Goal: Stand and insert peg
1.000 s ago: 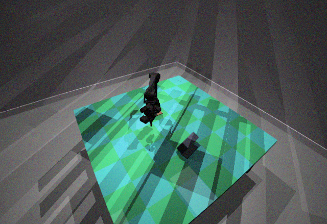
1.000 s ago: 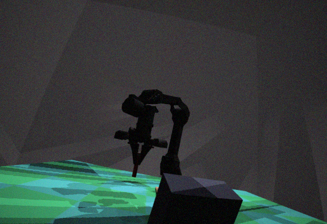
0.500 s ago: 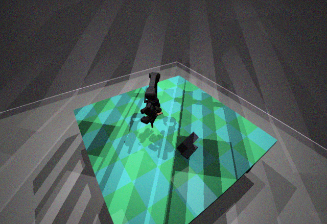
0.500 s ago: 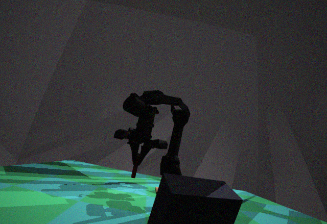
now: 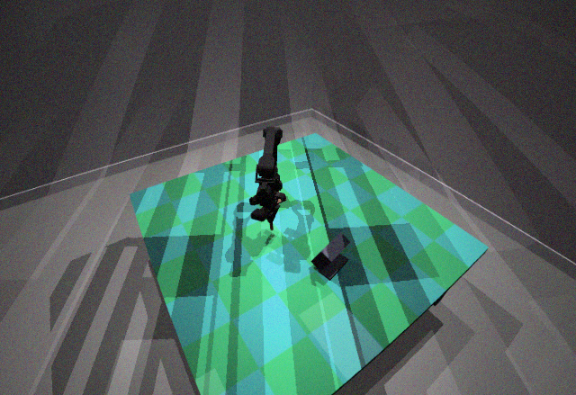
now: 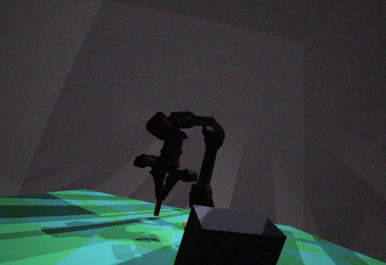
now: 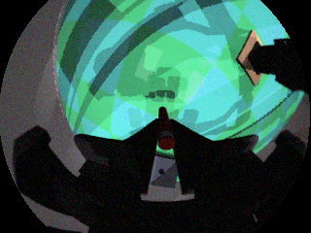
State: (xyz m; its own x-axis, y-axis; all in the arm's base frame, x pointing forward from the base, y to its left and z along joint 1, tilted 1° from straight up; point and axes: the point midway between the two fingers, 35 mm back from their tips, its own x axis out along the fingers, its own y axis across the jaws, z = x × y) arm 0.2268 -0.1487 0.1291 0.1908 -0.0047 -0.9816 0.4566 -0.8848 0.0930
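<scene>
The sloped panel is 240 mm ahead of my gripper tip, 130 mm to the left of it and 30 mm below it. Round my gripper tip: red peg (20 mm above).
</scene>
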